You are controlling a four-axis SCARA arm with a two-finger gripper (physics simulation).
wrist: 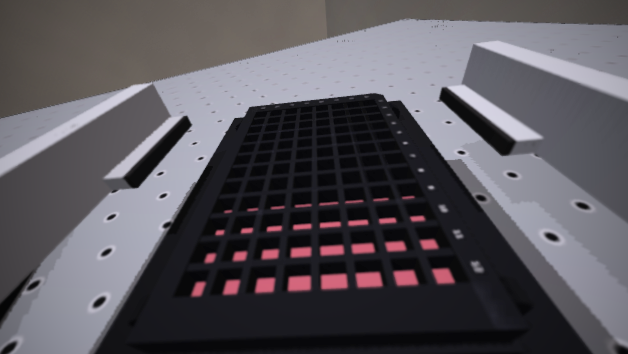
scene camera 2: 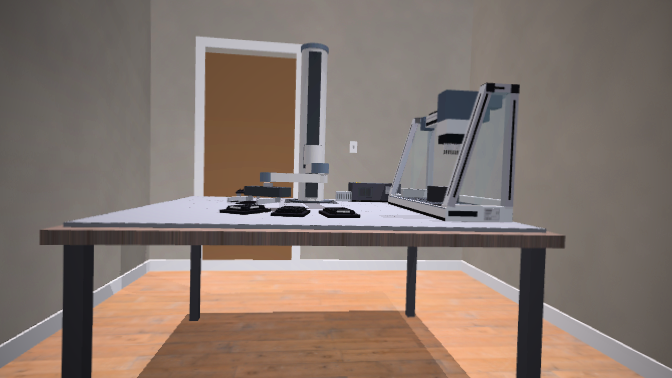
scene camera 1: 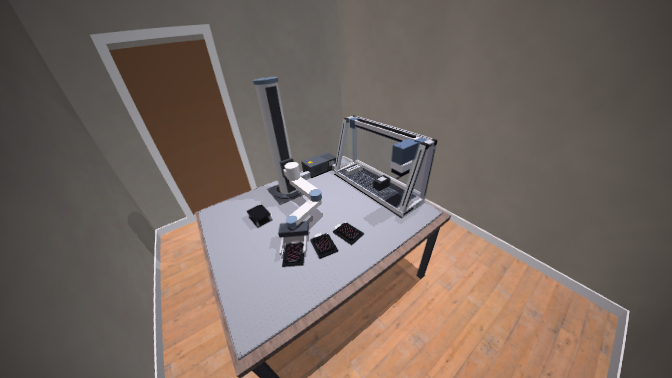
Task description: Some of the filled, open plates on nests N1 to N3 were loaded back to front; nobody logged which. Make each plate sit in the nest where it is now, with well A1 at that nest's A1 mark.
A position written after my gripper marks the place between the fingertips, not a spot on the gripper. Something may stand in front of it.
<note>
In view: my gripper (scene camera 2: 242, 200).
My gripper shows as well in the wrist view (wrist: 308, 89).
</note>
